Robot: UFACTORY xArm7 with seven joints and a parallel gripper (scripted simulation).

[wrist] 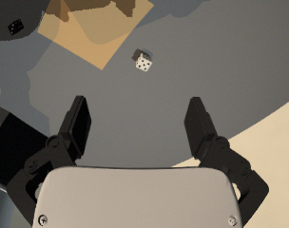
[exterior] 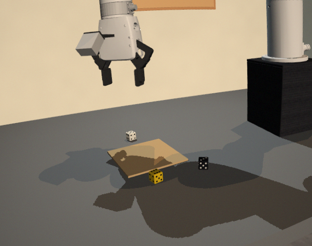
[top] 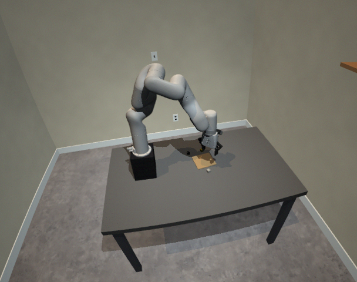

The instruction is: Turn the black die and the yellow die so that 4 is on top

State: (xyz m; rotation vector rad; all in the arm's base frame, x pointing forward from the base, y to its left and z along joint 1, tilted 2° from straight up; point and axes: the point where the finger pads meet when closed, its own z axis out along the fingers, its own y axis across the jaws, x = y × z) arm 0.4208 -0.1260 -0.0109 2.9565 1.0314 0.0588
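My gripper is now 10 mm past the white die, 20 mm to the left of it and 150 mm above it. From my hand the other things lie so: tan mat (10 mm behind, 100 mm to the left, 160 mm below); then yellow die (20 mm ahead, 200 mm to the left, 150 mm below); then black die (90 mm behind, 210 mm to the left, 150 mm below).
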